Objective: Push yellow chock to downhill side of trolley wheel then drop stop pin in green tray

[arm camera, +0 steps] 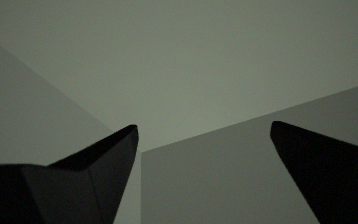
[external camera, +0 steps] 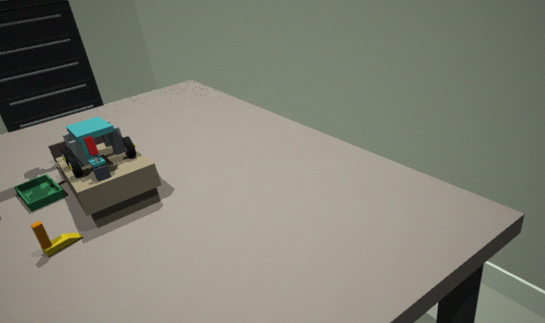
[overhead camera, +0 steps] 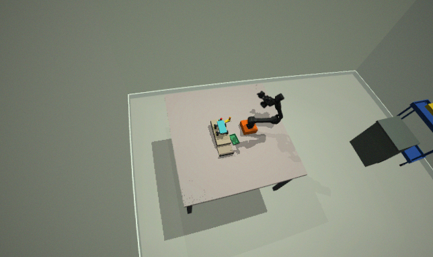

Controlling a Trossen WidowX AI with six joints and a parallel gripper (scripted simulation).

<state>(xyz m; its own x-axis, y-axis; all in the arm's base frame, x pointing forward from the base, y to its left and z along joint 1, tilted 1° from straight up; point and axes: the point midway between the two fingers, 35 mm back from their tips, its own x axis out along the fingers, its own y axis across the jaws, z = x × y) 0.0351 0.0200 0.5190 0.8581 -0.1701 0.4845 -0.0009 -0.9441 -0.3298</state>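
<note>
The yellow chock is 58 cm below my gripper tip, 18 cm to the right of it and 12 cm ahead of it. The rest, counted from my gripper tip: teal trolley 49 cm below, 26 cm ahead, 6 cm to the right; red-headed stop pin 47 cm below, 23 cm ahead, 15 cm to the right.
</note>
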